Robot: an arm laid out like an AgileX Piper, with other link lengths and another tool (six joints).
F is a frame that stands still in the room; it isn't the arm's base.
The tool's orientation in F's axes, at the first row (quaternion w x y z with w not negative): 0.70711, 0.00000, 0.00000, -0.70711
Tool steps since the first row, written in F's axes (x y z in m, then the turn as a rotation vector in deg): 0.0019, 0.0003, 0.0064, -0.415, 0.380, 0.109; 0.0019, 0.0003, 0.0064, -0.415, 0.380, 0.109; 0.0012, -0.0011, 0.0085, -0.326, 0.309, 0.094; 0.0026, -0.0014, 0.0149, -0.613, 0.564, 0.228
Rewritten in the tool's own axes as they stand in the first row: -0.0003, 0.0019, 0.0064, -0.380, -0.415, 0.109; -0.0003, 0.0019, 0.0064, -0.380, -0.415, 0.109; 0.0011, 0.0012, 0.0085, -0.309, -0.326, 0.094; 0.0014, 0.0026, 0.0149, -0.564, -0.613, 0.228
